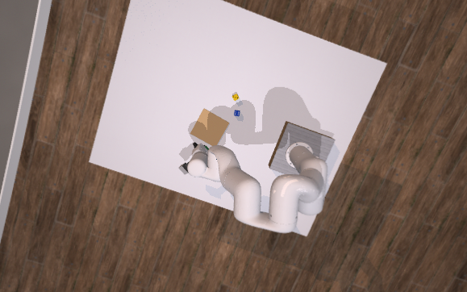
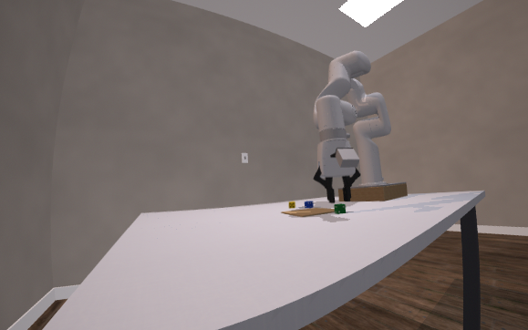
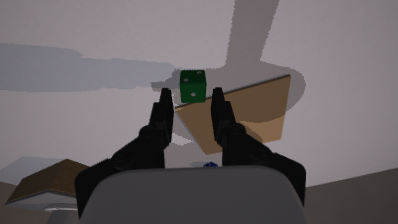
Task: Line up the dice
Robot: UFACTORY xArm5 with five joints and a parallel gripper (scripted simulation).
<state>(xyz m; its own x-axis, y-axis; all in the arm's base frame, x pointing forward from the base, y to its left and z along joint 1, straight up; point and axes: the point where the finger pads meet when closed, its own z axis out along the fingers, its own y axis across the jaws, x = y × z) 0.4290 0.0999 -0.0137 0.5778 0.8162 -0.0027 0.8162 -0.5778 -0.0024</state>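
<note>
My hand is 40 mm above the green die. The rest, counted from my hand: tan mat: 10 mm ahead, 110 mm to the right, 50 mm below; blue die: 100 mm behind, 210 mm to the right, 40 mm below; yellow die: 80 mm behind, 280 mm to the right, 40 mm below.
</note>
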